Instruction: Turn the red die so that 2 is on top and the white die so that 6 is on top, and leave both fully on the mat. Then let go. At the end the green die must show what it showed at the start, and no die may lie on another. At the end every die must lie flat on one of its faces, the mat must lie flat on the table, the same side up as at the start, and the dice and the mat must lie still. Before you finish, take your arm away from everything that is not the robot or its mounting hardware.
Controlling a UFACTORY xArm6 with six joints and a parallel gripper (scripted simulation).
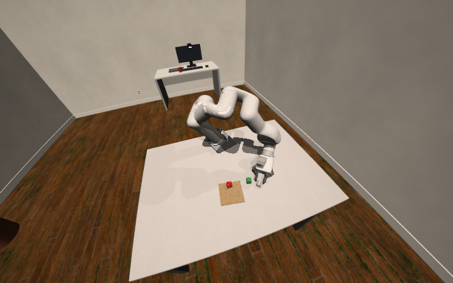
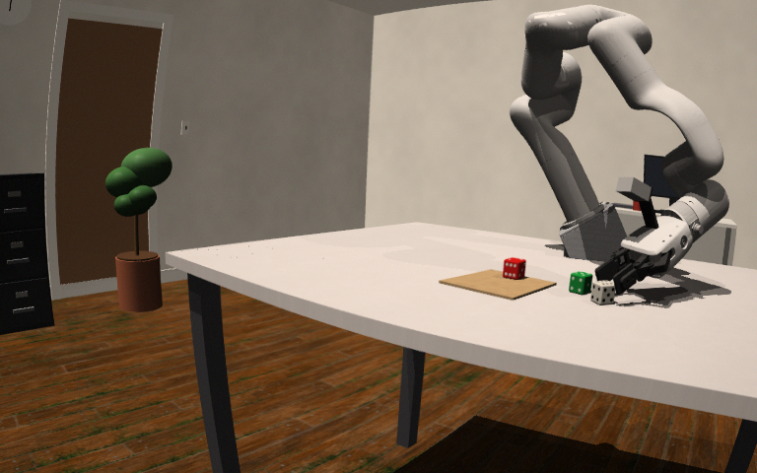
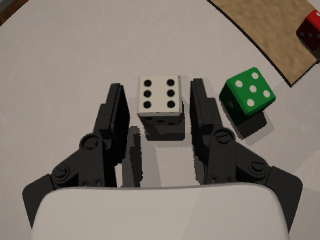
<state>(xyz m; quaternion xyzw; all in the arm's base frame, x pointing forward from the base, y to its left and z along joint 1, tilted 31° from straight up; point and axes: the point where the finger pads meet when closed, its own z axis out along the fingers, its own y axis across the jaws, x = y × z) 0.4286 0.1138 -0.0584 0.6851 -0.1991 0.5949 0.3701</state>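
My gripper is now 2 cm above the white die, 1 cm to the left of it and 1 cm short of it. Also, from my hand: red die (19 cm to the right, 6 cm behind, 2 cm below); green die (6 cm to the right, 3 cm behind, 2 cm below); tan mat (20 cm to the right, 4 cm below, 1 cm behind).
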